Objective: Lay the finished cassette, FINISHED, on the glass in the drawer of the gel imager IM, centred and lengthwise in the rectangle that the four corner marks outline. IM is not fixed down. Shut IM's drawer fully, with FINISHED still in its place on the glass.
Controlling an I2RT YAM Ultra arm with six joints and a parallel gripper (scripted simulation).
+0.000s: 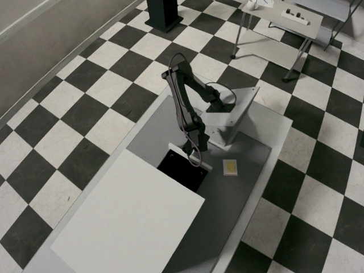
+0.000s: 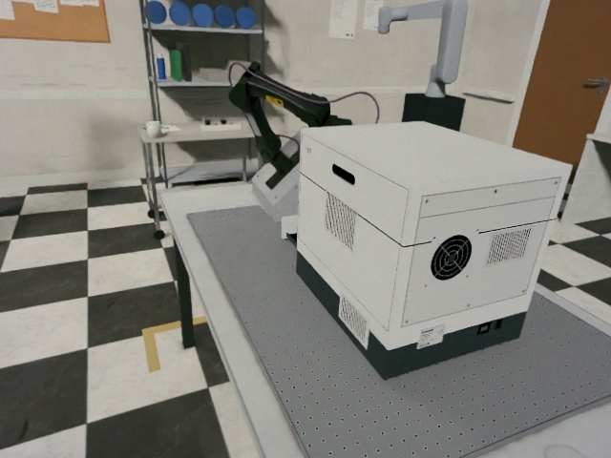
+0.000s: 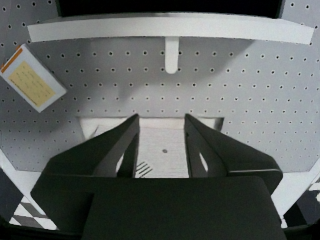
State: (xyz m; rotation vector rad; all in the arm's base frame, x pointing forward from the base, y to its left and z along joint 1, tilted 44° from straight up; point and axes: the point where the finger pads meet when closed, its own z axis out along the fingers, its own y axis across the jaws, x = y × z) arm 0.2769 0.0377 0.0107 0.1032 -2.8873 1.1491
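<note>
Right now the finished cassette is 22 cm to the left of my hand, 16 cm below it and 5 cm behind it. The rest, counted from my hand: drawer 17 cm ahead, 11 cm below.
</note>
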